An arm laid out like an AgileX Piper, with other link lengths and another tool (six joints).
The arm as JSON. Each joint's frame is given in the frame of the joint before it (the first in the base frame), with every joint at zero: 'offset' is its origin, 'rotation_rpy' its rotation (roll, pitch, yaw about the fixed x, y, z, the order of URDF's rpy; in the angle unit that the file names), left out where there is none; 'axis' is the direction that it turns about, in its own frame. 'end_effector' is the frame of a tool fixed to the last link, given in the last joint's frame.
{
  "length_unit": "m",
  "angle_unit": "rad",
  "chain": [
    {
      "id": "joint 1",
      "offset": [
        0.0,
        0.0,
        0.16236
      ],
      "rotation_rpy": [
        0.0,
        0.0,
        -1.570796
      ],
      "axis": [
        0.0,
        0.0,
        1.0
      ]
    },
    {
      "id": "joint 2",
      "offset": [
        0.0,
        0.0,
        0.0
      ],
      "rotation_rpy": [
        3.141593,
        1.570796,
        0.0
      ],
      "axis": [
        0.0,
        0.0,
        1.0
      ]
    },
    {
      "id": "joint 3",
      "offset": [
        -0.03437,
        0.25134,
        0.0
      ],
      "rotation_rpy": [
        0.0,
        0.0,
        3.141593
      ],
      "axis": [
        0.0,
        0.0,
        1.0
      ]
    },
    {
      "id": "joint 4",
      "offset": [
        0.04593,
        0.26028,
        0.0
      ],
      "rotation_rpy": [
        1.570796,
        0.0,
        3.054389
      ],
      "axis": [
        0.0,
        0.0,
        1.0
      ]
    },
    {
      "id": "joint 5",
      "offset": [
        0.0,
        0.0,
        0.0
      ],
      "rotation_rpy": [
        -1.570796,
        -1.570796,
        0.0
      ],
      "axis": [
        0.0,
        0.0,
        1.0
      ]
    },
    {
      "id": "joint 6",
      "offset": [
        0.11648,
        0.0,
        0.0
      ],
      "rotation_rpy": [
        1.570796,
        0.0,
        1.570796
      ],
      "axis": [
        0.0,
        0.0,
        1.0
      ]
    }
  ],
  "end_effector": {
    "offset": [
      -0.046,
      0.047,
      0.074
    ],
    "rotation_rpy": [
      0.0,
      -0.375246,
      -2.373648
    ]
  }
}
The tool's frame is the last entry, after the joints.
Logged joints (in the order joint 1, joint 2, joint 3, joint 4, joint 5, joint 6), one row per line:
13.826, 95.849, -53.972, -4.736, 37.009, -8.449
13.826, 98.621, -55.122, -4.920, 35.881, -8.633
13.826, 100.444, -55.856, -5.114, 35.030, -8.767
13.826, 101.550, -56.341, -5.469, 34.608, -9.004
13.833, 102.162, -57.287, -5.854, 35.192, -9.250
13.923, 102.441, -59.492, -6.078, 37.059, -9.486
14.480, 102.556, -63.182, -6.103, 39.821, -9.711
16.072, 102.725, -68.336, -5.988, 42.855, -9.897
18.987, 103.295, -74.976, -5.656, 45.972, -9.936
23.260, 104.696, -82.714, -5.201, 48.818, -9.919
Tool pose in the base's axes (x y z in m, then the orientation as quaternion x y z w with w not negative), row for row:
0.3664, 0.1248, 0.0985, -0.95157, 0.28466, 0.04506, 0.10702
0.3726, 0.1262, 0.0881, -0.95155, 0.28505, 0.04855, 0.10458
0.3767, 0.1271, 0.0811, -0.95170, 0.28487, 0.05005, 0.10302
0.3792, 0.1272, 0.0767, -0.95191, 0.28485, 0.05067, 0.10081
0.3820, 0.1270, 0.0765, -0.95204, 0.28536, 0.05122, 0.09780
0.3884, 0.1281, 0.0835, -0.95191, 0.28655, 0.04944, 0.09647
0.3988, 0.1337, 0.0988, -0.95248, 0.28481, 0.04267, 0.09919
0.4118, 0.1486, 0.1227, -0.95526, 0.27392, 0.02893, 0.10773
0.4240, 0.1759, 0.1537, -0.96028, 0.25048, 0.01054, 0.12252
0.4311, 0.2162, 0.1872, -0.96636, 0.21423, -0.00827, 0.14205
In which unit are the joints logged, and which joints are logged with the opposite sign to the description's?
The joints are logged in degrees. Opposite sign: joint 6.
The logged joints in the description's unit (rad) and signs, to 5 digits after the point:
0.24131, 1.67288, -0.94199, -0.08266, 0.64593, 0.14746
0.24131, 1.72126, -0.96206, -0.08587, 0.62624, 0.15067
0.24131, 1.75308, -0.97487, -0.08926, 0.61139, 0.15301
0.24131, 1.77238, -0.98334, -0.09545, 0.60402, 0.15715
0.24143, 1.78306, -0.99985, -0.10217, 0.61422, 0.16144
0.24300, 1.78793, -1.03833, -0.10608, 0.64680, 0.16556
0.25272, 1.78994, -1.10273, -0.10652, 0.69501, 0.16949
0.28051, 1.79289, -1.19269, -0.10451, 0.74796, 0.17274
0.33139, 1.80284, -1.30858, -0.09872, 0.80236, 0.17342
0.40596, 1.82729, -1.44363, -0.09077, 0.85203, 0.17312

